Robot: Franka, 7 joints.
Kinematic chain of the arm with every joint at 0, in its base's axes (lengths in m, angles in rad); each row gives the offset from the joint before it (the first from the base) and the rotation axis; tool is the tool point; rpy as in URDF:
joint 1: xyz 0 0 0.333 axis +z
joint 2: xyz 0 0 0 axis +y
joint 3: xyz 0 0 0.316 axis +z
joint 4: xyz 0.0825 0 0 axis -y
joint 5: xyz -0.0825 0 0.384 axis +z
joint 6: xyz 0 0 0 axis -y
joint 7: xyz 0.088 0 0 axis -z
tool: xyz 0 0 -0.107 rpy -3.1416 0 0
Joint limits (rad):
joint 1: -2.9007..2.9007
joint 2: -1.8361..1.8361
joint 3: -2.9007..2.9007
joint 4: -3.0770..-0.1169
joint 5: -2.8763..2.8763
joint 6: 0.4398..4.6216
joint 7: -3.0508..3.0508
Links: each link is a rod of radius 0.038 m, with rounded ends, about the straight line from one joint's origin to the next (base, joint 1, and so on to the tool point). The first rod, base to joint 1, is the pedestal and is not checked.
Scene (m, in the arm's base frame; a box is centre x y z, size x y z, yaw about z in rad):
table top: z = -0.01
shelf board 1: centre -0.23 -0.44 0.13 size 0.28 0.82 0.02 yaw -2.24
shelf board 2: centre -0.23 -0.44 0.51 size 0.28 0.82 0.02 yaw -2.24
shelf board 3: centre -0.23 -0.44 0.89 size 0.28 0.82 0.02 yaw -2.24
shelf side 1: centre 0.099 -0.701 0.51 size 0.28 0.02 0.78 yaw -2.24
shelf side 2: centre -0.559 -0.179 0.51 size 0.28 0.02 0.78 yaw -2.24
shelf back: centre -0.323 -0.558 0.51 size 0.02 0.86 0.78 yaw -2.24
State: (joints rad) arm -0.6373 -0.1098 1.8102 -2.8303 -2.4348 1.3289 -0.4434
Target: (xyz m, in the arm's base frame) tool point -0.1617 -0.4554 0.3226
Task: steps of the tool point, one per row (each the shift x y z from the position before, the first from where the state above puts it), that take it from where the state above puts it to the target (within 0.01 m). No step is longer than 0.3 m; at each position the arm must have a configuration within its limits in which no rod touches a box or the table.
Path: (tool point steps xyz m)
1: 0.1555 -0.1650 0.0270
2: 0.0415 -0.2364 0.0168
3: -0.0994 -0.2311 0.0063
4: -0.2183 -0.1442 -0.0018
5: -0.2706 -0.0010 -0.0055

